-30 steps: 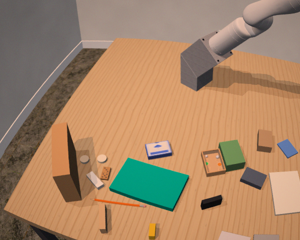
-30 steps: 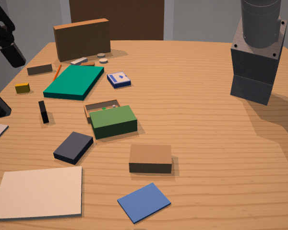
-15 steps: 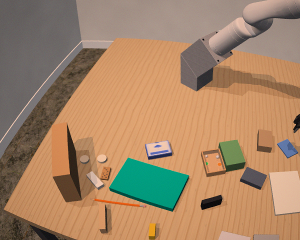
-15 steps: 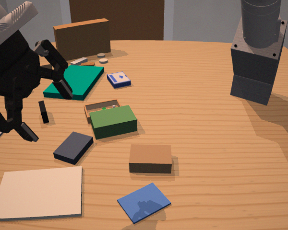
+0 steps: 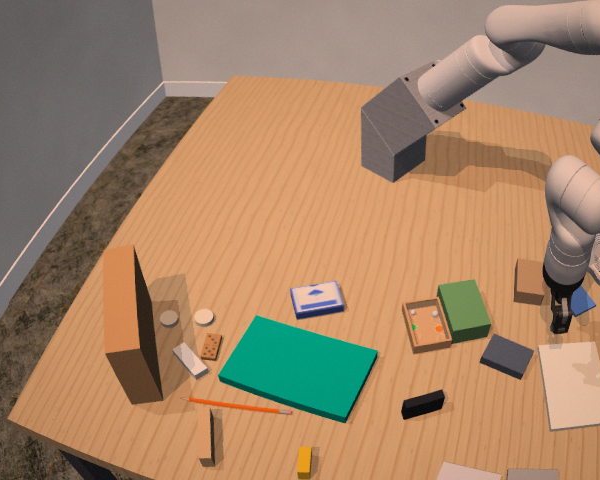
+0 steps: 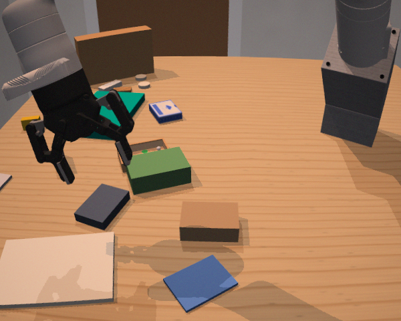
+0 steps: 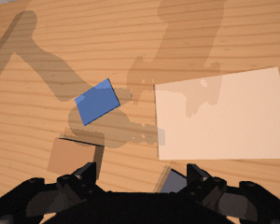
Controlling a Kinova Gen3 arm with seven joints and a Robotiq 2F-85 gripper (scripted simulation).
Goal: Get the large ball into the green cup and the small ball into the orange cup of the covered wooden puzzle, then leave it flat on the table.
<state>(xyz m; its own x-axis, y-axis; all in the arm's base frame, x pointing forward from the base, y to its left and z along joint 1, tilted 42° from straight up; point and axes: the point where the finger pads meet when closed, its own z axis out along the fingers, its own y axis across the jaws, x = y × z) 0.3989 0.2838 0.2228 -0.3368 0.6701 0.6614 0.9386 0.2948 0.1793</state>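
Right now the wooden puzzle is 220 mm to the right of my hand, 130 mm below it and 30 mm ahead of it. The rest, counted from my hand: cream board 130 mm below, 100 mm to the left, 50 mm ahead; then tan block 150 mm behind, 120 mm below, 60 mm to the right; then dark grey block 120 mm below, 50 mm to the right, 40 mm ahead.
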